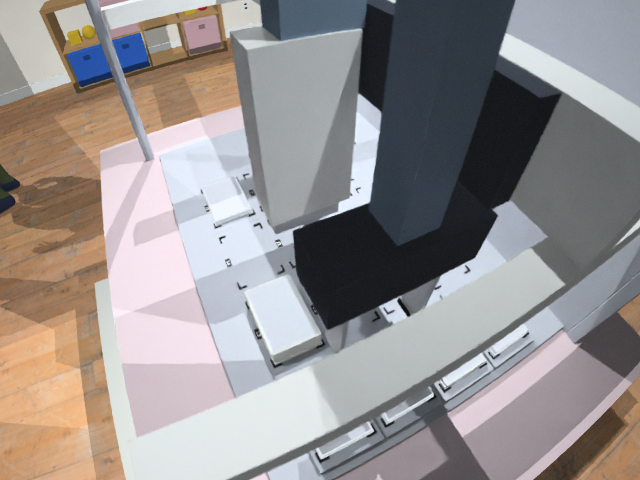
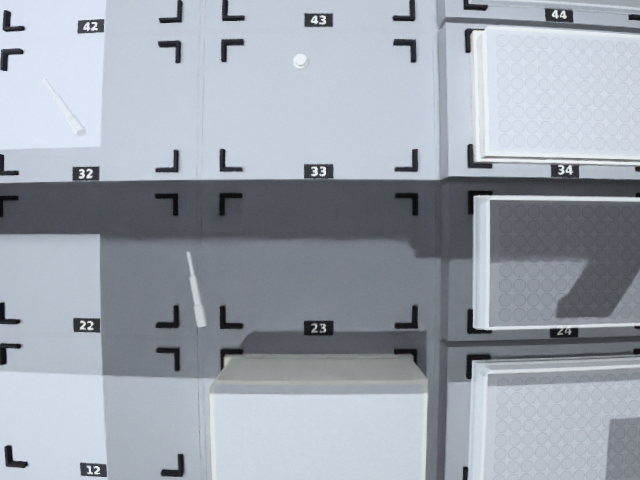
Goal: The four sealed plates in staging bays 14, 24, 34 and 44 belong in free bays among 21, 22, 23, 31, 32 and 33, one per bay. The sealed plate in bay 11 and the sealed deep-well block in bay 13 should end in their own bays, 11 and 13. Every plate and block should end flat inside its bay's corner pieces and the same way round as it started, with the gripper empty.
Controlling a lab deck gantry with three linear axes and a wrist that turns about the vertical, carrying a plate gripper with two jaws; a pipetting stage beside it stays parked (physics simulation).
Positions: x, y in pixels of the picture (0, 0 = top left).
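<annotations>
Gripper in image 1 (372, 328). Sealed plate in image 1 (360, 432). Deep-well block in image 1 too. Gripper out of frame in image 2. Sealed plate in image 2 (560, 410). Deep-well block also in image 2. Deep-well block, same spot: (image 1: 287, 291) is (image 2: 265, 409).
</annotations>
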